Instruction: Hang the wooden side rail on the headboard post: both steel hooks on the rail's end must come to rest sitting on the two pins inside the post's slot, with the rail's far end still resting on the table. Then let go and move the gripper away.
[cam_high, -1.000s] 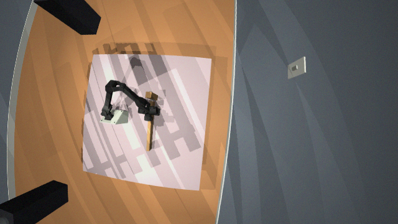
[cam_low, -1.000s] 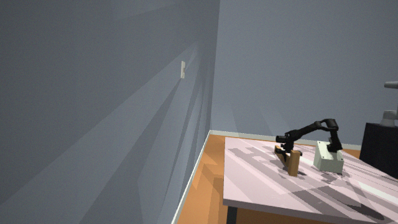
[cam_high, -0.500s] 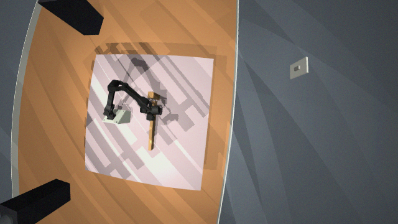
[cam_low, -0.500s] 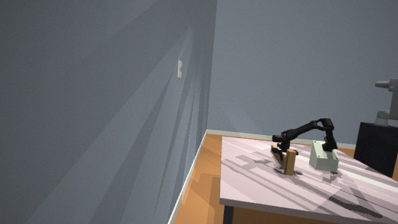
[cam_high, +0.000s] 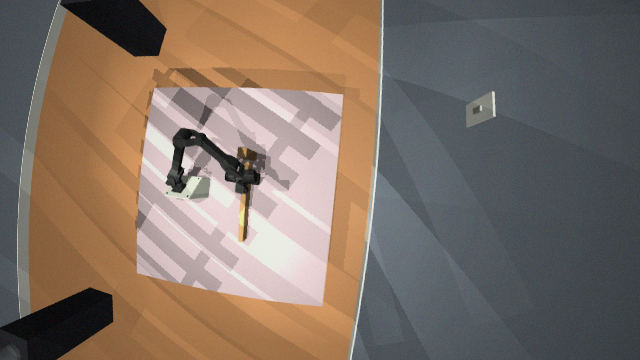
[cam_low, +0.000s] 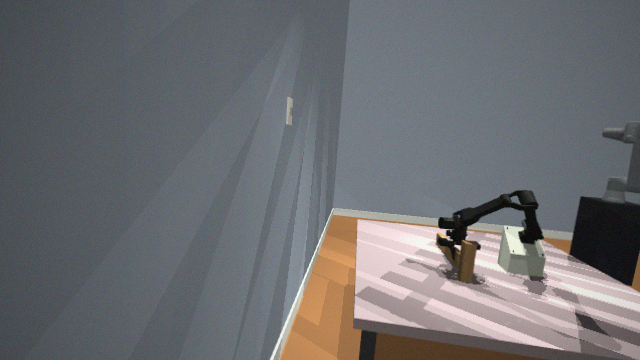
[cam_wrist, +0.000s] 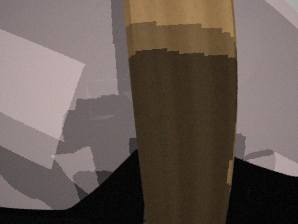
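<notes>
Right now the headboard post is 120 mm to the left of my gripper tip and 40 mm above it.
</notes>
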